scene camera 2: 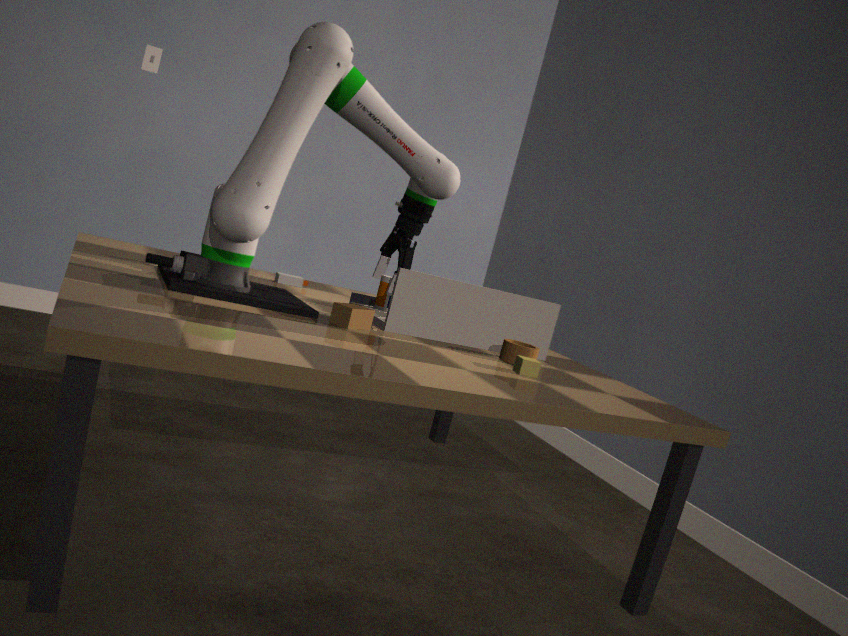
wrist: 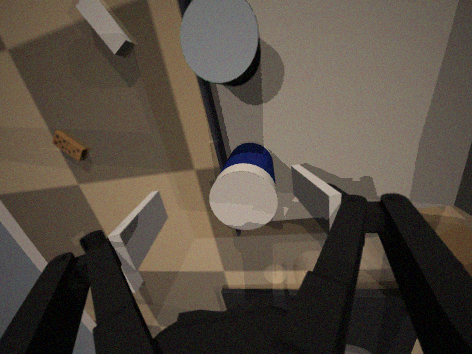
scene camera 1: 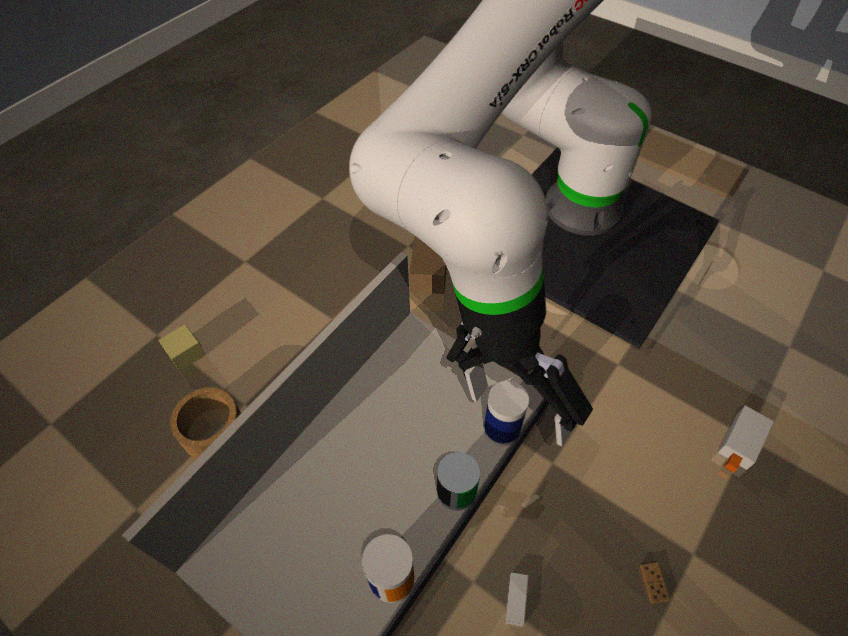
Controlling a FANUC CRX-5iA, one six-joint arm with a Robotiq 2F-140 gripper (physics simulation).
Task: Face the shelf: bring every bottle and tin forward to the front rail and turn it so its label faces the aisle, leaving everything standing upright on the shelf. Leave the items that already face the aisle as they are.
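Frame: origin at the arm's base, x back, y up, z left, level; centimetres.
Seen in the pictures: gripper, fingertip midpoint: (scene camera 2: 383, 286) (wrist: 227, 192) (scene camera 1: 521, 413); arm's base, origin of the base link: (scene camera 2: 219, 284) (scene camera 1: 583, 207).
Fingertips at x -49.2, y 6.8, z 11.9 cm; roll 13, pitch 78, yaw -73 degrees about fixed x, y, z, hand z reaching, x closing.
Note:
Pixels of each thing's top centre, then the offset from my fingertips to it. "pt": a spot on its surface instead.
- white-lidded blue tin, middle of its top: (wrist: 242, 202) (scene camera 1: 508, 398) dx -0.5, dy +3.3, dz -2.0 cm
- dark front rail, middle of its top: (scene camera 1: 457, 528) dx -17.0, dy -3.7, dz +0.5 cm
- grey-lidded tin, middle of its top: (wrist: 218, 38) (scene camera 1: 458, 471) dx -12.0, dy +0.7, dz -2.6 cm
- white-lidded tin, middle of its top: (scene camera 1: 387, 559) dx -26.4, dy +3.6, dz -3.3 cm
- orange-sided item, surface spot: (scene camera 2: 382, 290) pt dx +1.7, dy -0.9, dz -3.3 cm
- shelf's back panel, surface spot: (scene camera 1: 273, 417) pt dx -20.1, dy +3.4, dz -26.3 cm
- wooden bowl, middle of its top: (scene camera 1: 203, 416) (scene camera 2: 521, 343) dx -24.0, dy -3.4, dz -38.5 cm
- yellow-green cube, middle of its top: (scene camera 1: 178, 341) (scene camera 2: 529, 359) dx -16.7, dy -4.6, dz -52.4 cm
- wooden block, middle of its top: (scene camera 1: 429, 254) (scene camera 2: 354, 306) dx +19.9, dy -3.4, dz -28.3 cm
- white box, middle of its top: (scene camera 1: 747, 438) (wrist: 116, 275) (scene camera 2: 293, 276) dx +17.5, dy -5.6, dz +28.9 cm
- white block, middle of its top: (scene camera 1: 517, 597) (wrist: 100, 23) dx -19.4, dy -7.2, dz +11.1 cm
- domino, middle of its top: (scene camera 1: 655, 582) (wrist: 67, 146) dx -7.9, dy -7.6, dz +25.2 cm
A white-lidded blue tin (scene camera 1: 505, 414) (wrist: 244, 197) stands upright near the dark front rail (scene camera 1: 446, 547) (wrist: 214, 120), at the robot's end of the shelf. My gripper (scene camera 1: 515, 408) (wrist: 227, 192) is open, with one pad on each side of this tin and visible gaps. A grey-lidded tin (scene camera 1: 457, 480) (wrist: 220, 40) with black and green sides stands upright by the rail in the middle. A white-lidded tin (scene camera 1: 388, 568) with blue and orange sides stands upright farther along. An orange-sided item (scene camera 2: 382, 290) shows below the fingers in scene camera 2; which tin it is I cannot tell.
The shelf's back panel (scene camera 1: 273, 417) (scene camera 2: 472, 311) rises opposite the rail. Behind it are a wooden bowl (scene camera 1: 204, 418), a yellow-green cube (scene camera 1: 179, 342) and a wooden block (scene camera 2: 351, 316). On the aisle side lie a white box (scene camera 1: 746, 436), a white block (scene camera 1: 517, 599) and a domino (scene camera 1: 654, 581).

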